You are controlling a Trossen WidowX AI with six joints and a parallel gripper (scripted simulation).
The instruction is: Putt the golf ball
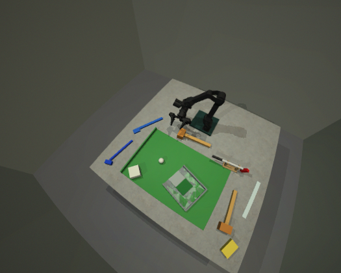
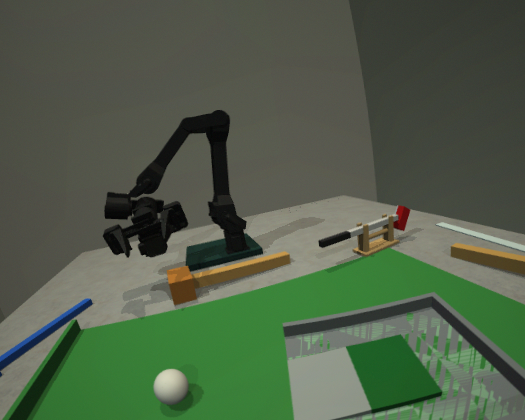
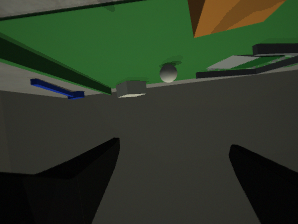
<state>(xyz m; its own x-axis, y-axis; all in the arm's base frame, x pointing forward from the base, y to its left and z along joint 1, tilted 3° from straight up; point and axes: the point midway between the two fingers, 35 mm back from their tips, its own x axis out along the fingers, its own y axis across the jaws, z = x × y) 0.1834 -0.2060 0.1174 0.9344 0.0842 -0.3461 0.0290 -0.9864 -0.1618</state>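
The red putter is 51 cm to the left of my gripper tip and 7 cm below it. The rest, counted from my gripper tip: green mat: 27 cm ahead, 18 cm to the left, 13 cm below; then cream block: 45 cm ahead, 8 cm to the right, 11 cm below; then white golf ball: 26 cm ahead, 4 cm to the left, 11 cm below.
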